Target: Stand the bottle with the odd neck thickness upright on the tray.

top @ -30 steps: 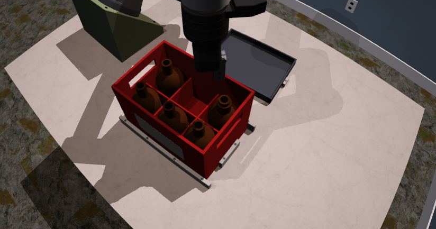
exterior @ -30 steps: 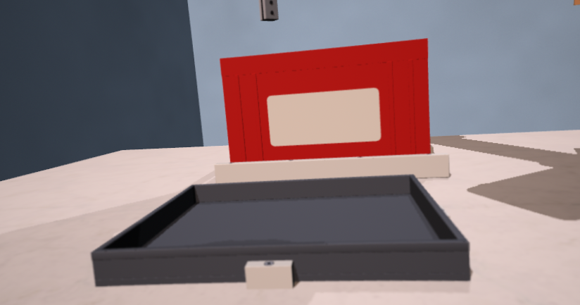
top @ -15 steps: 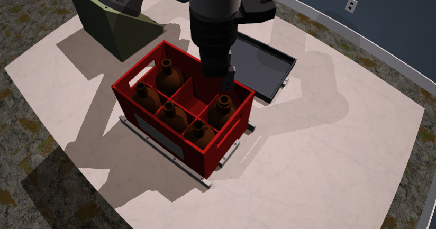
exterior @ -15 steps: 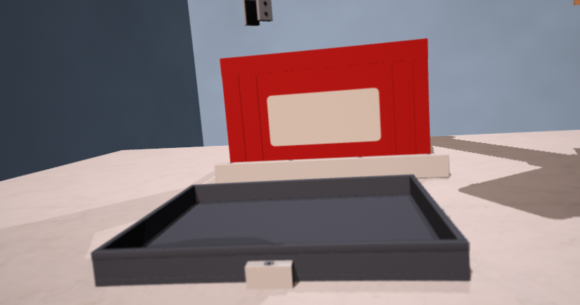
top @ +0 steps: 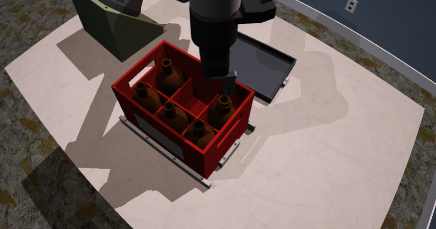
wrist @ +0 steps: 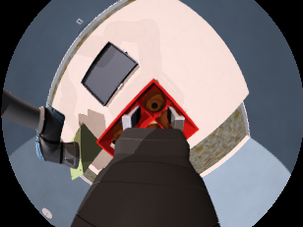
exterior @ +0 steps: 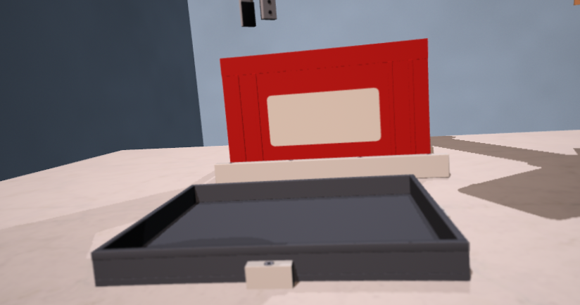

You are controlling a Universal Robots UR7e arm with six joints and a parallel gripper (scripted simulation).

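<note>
Now: hand 15 cm above the bottle. Round my hand: dark grey tray 24 cm to the left, 23 cm below, 10 cm behind; red crate 16 cm below, 8 cm behind, 5 cm to the right.
</note>
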